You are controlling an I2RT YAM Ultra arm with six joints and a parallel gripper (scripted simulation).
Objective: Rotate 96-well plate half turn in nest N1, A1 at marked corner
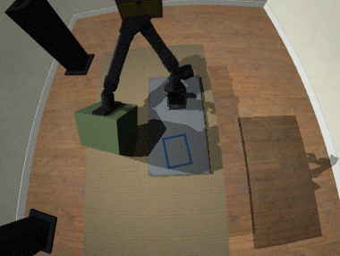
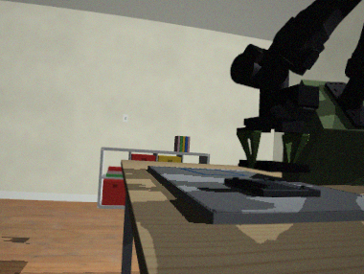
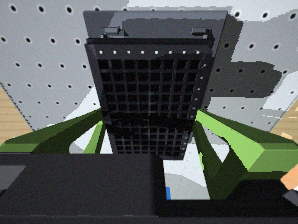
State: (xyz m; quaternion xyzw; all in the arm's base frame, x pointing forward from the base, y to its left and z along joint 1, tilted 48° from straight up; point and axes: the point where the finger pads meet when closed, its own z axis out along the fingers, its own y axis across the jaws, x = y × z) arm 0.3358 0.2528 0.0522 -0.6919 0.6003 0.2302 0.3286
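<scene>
Right now my hand is 4 cm above the plate nest N1. Also, from my hand: black 96-well plate right at my hand.
</scene>
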